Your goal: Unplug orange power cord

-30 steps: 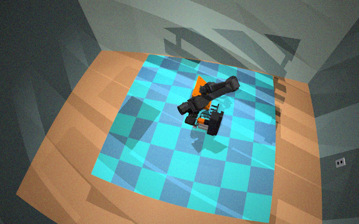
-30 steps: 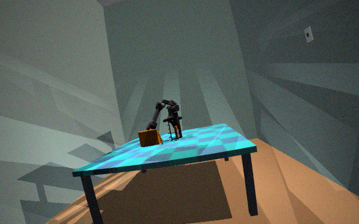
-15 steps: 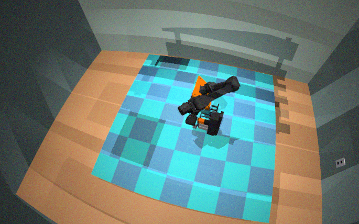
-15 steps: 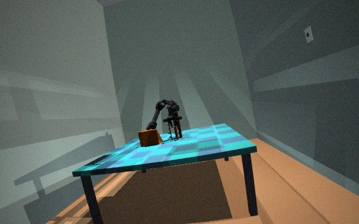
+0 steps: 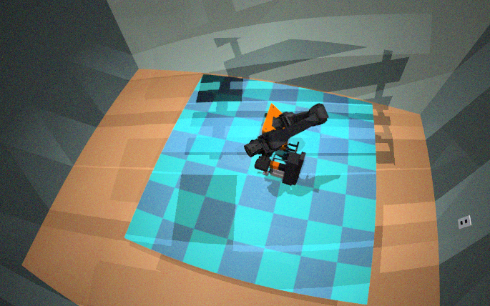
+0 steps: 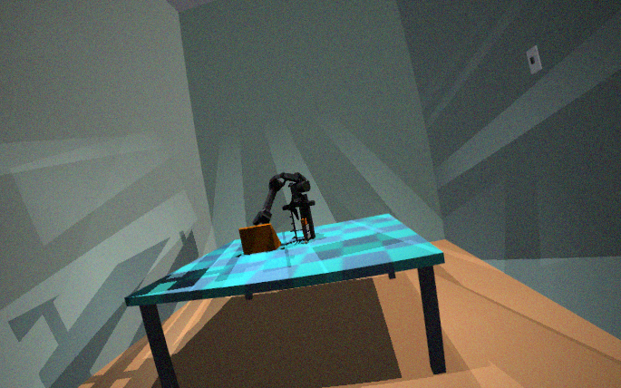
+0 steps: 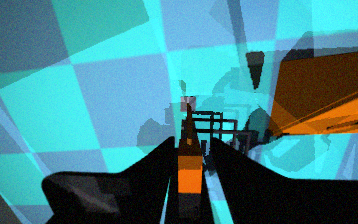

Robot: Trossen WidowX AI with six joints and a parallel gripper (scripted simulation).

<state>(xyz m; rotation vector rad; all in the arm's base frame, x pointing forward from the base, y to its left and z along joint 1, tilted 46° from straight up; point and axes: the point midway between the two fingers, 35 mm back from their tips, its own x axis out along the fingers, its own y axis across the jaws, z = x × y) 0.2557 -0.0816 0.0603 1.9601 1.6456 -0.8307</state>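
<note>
Now: the orange plug 10 mm ahead of my gripper tip, 60 mm to the left of it and 10 mm below it.
</note>
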